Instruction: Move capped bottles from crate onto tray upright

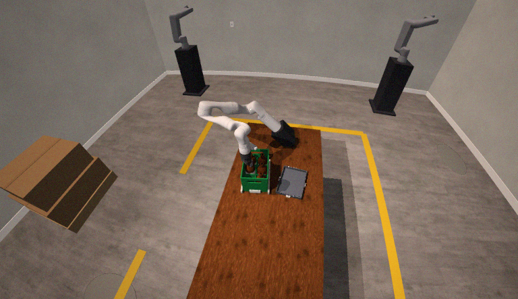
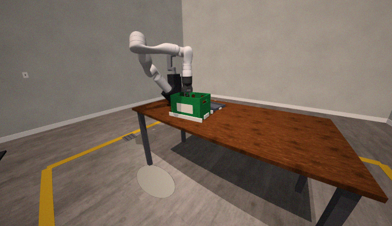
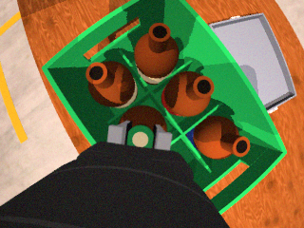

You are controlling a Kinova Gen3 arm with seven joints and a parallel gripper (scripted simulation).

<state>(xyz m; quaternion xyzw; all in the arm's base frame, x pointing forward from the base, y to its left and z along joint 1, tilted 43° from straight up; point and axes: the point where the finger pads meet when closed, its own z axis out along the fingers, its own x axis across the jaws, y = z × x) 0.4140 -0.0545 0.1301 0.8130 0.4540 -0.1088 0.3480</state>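
My gripper is now 60 mm above the capped bottle. The rest, counted from my hand: green crate 40 mm to the left, 80 mm below; then grey tray 10 mm behind, 320 mm to the left, 150 mm below.
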